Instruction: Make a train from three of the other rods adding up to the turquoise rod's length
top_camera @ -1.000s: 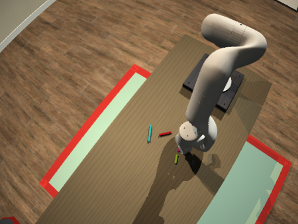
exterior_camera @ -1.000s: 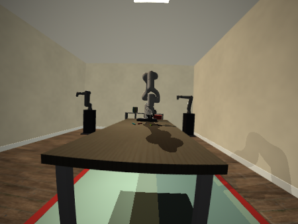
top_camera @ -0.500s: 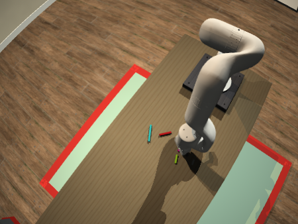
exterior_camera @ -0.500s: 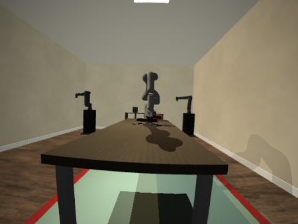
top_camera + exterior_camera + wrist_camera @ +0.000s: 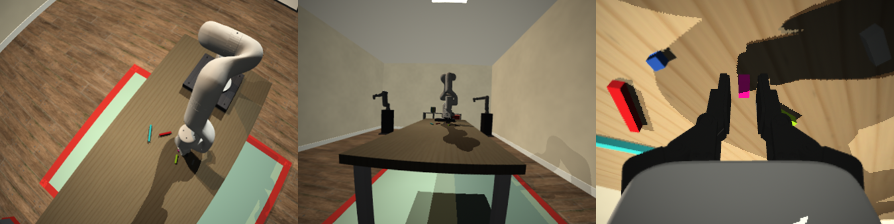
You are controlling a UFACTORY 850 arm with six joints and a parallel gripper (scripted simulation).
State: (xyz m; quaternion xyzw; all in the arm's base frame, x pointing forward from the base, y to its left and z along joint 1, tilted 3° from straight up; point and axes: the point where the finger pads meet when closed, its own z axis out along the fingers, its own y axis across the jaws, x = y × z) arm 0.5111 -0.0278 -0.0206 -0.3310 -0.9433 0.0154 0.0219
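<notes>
Right now my hand is 10 mm short of the magenta rod and 30 mm above it. Also, from my hand: grey rod 40 mm ahead, 100 mm to the left, 30 mm below; blue rod 60 mm behind, 40 mm to the right, 30 mm below; lime rod 60 mm ahead, 30 mm below.
</notes>
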